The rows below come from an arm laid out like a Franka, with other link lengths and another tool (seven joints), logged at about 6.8 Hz.
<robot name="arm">
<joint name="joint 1" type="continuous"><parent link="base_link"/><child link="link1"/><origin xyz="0 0 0.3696"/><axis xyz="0 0 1"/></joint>
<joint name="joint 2" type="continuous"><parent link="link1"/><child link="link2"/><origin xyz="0 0 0"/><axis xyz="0 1 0"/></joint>
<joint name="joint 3" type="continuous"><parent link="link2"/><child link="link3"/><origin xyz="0 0 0.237"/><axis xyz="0 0 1"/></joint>
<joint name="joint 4" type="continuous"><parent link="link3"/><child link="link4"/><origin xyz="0.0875 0 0"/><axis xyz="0 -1 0"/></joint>
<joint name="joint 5" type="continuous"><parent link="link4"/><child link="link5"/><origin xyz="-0.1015 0 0.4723"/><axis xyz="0 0 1"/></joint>
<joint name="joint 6" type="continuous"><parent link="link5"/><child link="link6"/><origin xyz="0 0 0"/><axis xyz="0 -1 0"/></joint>
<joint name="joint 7" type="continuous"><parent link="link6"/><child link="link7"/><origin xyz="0.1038 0 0"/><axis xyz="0 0 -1"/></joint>
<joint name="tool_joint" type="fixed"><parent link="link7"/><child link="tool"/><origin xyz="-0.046 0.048 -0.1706" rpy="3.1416 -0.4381 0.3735"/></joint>
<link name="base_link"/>
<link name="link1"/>
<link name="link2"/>
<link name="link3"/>
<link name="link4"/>
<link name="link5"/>
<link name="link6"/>
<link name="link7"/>
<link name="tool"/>
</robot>
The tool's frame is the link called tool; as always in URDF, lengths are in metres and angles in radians. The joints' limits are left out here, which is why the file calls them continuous.
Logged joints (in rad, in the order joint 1, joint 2, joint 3, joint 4, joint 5, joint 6, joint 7), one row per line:
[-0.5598 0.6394 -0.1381 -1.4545 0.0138 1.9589 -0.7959]
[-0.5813 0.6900 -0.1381 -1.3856 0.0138 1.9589 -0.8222]
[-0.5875 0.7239 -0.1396 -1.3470 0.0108 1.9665 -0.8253]
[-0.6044 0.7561 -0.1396 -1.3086 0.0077 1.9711 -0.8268]
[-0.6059 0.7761 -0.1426 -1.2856 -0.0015 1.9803 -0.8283]
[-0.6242 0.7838 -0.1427 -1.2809 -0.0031 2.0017 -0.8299]
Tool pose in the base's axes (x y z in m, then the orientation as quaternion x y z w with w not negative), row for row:
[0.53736 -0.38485 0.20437 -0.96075 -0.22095 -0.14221 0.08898]
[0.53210 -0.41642 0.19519 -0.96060 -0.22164 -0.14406 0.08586]
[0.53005 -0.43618 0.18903 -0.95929 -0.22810 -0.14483 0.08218]
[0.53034 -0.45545 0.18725 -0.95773 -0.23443 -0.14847 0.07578]
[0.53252 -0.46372 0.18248 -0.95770 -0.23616 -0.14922 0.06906]
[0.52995 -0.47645 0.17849 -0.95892 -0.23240 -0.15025 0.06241]
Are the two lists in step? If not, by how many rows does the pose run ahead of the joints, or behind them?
The pose runs 2 rows behind the joints: the pose in row i belongs to the joints in row i - 2.
